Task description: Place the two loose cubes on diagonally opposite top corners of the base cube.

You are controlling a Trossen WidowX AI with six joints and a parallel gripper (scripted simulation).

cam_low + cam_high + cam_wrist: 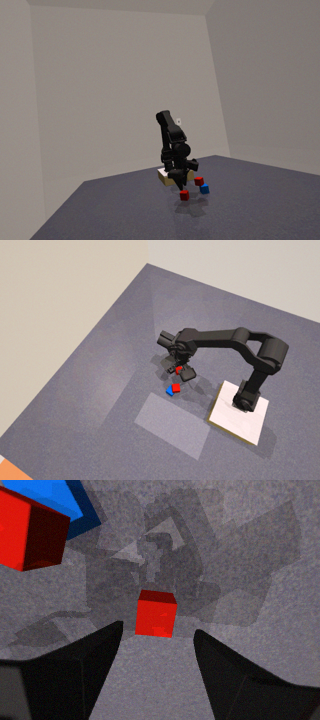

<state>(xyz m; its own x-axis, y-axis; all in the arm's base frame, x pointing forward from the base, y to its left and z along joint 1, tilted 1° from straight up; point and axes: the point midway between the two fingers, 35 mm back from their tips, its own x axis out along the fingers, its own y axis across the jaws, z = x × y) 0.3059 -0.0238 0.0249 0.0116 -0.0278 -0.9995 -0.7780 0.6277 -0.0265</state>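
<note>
Right now my gripper tip is 110 mm to the right of the blue cube, 30 mm above it and 20 mm past it.
</note>
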